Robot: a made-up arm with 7 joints.
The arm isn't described. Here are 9 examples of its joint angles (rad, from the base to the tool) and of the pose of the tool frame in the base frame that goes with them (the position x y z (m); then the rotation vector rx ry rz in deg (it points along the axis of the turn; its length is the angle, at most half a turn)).
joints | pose
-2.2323 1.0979 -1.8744 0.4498 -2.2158 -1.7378 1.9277 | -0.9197 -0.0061 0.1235 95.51 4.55 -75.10
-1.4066 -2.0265 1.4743 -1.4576 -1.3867 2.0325 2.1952 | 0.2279 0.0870 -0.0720 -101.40 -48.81 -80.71
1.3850 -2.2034 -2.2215 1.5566 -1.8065 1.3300 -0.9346 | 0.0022 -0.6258 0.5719 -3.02 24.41 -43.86
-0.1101 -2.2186 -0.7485 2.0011 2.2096 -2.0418 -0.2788 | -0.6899 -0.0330 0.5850 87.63 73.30 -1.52
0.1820 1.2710 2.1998 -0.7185 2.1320 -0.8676 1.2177 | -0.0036 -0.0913 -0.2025 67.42 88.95 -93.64
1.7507 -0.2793 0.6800 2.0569 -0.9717 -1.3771 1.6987 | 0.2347 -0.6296 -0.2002 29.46 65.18 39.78
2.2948 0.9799 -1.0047 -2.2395 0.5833 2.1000 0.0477 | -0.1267 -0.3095 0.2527 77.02 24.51 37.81
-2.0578 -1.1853 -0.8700 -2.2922 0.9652 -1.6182 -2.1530 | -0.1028 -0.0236 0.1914 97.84 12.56 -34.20
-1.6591 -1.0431 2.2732 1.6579 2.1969 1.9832 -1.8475 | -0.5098 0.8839 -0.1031 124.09 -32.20 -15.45
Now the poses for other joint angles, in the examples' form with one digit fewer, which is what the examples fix.
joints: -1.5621 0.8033 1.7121 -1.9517 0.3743 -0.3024 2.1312
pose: -0.008 0.032 -0.048 31.7 -29.0 129.1
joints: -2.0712 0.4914 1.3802 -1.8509 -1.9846 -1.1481 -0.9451
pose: 0.116 0.389 -0.136 44.3 -104.6 0.2
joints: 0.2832 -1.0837 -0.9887 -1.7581 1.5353 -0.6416 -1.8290
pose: -0.028 -0.333 -0.043 94.4 38.1 32.7
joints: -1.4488 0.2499 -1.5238 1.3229 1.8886 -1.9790 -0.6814
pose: -0.274 -0.099 -0.689 -69.1 1.8 -64.0
